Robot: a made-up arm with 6 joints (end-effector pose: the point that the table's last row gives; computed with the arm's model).
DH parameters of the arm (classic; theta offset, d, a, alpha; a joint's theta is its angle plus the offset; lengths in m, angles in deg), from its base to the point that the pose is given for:
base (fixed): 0 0.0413 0 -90
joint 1: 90 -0.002 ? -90
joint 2: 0 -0.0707 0.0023 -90
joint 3: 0 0.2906 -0.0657 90
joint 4: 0 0.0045 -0.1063 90
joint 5: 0 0.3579 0.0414 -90
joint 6: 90 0.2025 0.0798 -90
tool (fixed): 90 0.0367 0 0
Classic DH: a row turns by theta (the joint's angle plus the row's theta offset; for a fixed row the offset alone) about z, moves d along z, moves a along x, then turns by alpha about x.
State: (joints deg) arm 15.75 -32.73 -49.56 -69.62 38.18 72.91
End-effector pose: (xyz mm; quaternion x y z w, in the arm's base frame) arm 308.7 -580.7 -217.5 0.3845 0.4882 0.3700 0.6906
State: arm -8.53 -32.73 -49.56 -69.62 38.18 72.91
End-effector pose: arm 387.8 -580.7 -67.7 0.2981 0.3320 0.4425 0.7779
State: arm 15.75 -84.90 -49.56 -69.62 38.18 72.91
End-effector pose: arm 170.2 -465.5 -708.6 0.6959 0.2360 0.4564 0.5017
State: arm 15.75 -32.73 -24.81 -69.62 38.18 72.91
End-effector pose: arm 128.2 -626.5 -92.6 0.3416 0.3211 0.3383 0.8160
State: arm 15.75 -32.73 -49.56 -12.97 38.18 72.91
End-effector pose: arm 286.1 -192.0 -28.5 -0.0649 0.5185 0.5560 0.6464
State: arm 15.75 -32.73 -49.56 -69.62 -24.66 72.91
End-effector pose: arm 241.7 -424.6 -83.5 0.1415 0.5024 -0.0873 0.8485
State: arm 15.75 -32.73 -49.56 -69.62 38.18 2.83
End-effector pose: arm 211.1 -556.1 -223.9 0.7113 0.6121 0.0226 0.3447
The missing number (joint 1, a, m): 0.3027
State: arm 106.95 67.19 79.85 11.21 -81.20 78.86
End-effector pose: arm -424.9 -66.2 15.4 -0.1895 -0.6179 0.0901 0.7577
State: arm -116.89 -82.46 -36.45 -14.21 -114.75 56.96
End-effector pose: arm 146.3 -13.1 267.7 0.6407 -0.6887 -0.1590 0.2999
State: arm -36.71 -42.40 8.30 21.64 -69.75 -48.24
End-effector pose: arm 342.9 38.4 -271.5 0.3672 -0.7867 0.2559 0.4252
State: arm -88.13 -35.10 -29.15 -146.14 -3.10 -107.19
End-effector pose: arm 343.5 -658.4 65.7 -0.5826 -0.4669 -0.2112 0.6309
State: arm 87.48 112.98 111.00 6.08 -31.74 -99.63
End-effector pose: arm -292.8 -85.8 -153.6 0.5784 0.3843 0.7167 0.0643
